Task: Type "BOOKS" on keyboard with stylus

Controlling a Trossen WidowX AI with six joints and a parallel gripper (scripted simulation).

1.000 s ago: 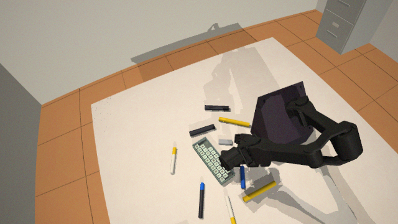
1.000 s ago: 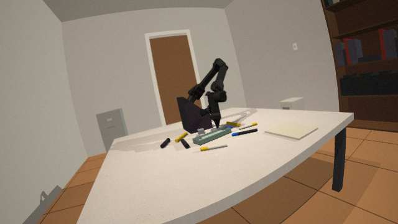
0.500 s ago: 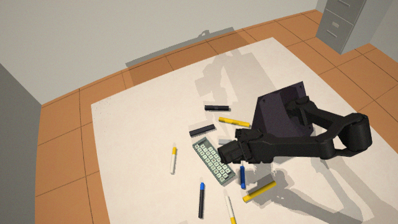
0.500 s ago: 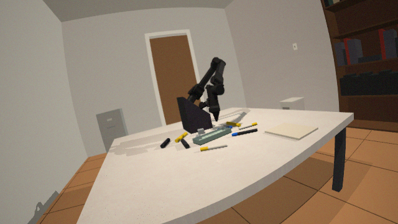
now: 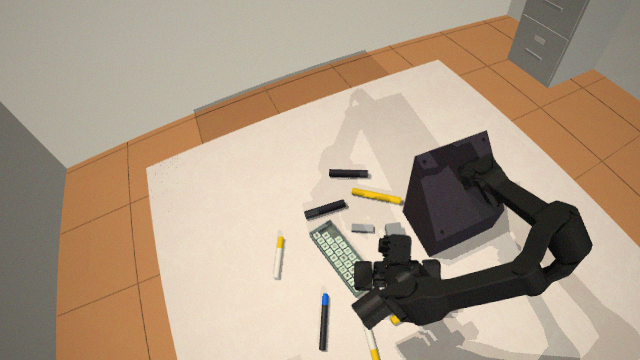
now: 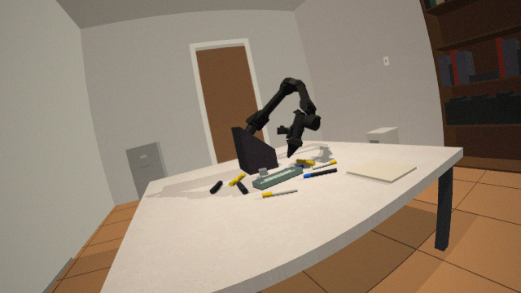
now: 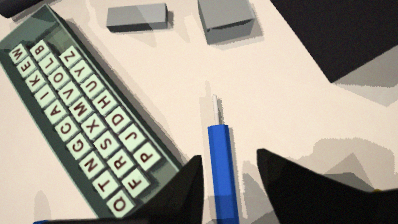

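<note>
Right now the blue stylus is 10 mm to the right of my gripper tip and 60 mm below it. From my gripper tip the other things lie so: notepad 410 mm ahead, 160 mm to the left, 60 mm below; then grey block 80 mm behind, 110 mm to the right, 50 mm below; then yellow cylinder 90 mm behind, 230 mm to the right, 60 mm below.
</note>
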